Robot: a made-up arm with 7 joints. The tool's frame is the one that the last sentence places.
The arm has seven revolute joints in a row. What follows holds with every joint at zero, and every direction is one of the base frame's. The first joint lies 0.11 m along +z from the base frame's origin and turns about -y. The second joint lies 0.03 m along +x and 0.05 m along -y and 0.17 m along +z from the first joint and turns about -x. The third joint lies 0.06 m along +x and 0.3 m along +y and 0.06 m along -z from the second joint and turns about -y. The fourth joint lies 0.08 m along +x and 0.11 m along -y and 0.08 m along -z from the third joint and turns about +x. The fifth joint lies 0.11 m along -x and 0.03 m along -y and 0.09 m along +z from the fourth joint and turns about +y. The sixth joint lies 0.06 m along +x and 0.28 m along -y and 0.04 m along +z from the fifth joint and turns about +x. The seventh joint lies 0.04 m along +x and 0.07 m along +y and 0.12 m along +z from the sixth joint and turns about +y. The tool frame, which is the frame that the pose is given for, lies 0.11 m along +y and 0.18 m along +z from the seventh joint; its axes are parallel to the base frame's.
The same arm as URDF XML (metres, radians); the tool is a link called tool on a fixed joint. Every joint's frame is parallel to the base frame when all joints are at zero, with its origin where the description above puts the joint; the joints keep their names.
<robot name="arm">
<joint name="tool_fixed" type="fixed"><parent link="link7"/><child link="tool"/><origin xyz="0 0.11 0.18"/></joint>
<joint name="joint 7" type="continuous"><parent link="link6"/><child link="link7"/><origin xyz="0.04 0.07 0.12"/><axis xyz="0 1 0"/></joint>
<joint name="joint 6" type="continuous"><parent link="link5"/><child link="link6"/><origin xyz="0.06 -0.28 0.04"/><axis xyz="1 0 0"/></joint>
<joint name="joint 5" type="continuous"><parent link="link4"/><child link="link5"/><origin xyz="-0.11 -0.03 0.09"/><axis xyz="0 1 0"/></joint>
<joint name="joint 4" type="continuous"><parent link="link3"/><child link="link4"/><origin xyz="0.08 -0.11 -0.08"/><axis xyz="1 0 0"/></joint>
<joint name="joint 3" type="continuous"><parent link="link2"/><child link="link3"/><origin xyz="0.06 0.3 -0.06"/><axis xyz="0 -1 0"/></joint>
<joint name="joint 2" type="continuous"><parent link="link1"/><child link="link2"/><origin xyz="0.03 -0.05 0.17"/><axis xyz="-1 0 0"/></joint>
<joint name="joint 1" type="continuous"><parent link="base_link"/><child link="link1"/><origin xyz="0 0 0.11"/><axis xyz="0 -1 0"/></joint>
<link name="base_link"/>
<link name="link1"/>
<link name="link2"/>
<link name="link3"/>
<link name="link4"/>
<link name="link5"/>
<link name="link6"/>
<link name="link7"/>
<link name="tool"/>
</robot>

